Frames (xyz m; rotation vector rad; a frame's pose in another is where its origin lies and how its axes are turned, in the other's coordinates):
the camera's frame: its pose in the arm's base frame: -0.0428 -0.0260 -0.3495 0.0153 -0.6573 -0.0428
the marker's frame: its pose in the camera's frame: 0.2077 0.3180 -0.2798 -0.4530 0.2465 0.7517
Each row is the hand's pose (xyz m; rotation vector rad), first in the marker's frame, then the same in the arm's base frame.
Working: the marker's frame: its pose in the arm's base frame: 0.3035 0.2826 -0.4354 -0.6522 -0.3631 0.5280

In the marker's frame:
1: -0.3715 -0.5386 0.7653 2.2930 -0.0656 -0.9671
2: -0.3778 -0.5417 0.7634 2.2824 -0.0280 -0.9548
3: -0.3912 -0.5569 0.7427 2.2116 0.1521 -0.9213
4: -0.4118 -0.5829 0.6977 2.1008 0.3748 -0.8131
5: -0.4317 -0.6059 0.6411 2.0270 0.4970 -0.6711
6: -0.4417 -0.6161 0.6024 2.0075 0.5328 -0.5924
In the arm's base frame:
1: -0.1735 0.0739 0.4264 1.7095 0.0635 -0.1993
2: -0.1767 0.0673 0.4261 1.6875 0.0913 -0.1981
3: -0.1724 0.0397 0.4186 1.5706 0.2136 -0.2159
4: -0.1586 -0.0109 0.3991 1.3976 0.3772 -0.1858
5: -0.1399 -0.0646 0.3692 1.2787 0.4867 -0.1021
6: -0.1260 -0.0955 0.3457 1.2401 0.5300 -0.0469

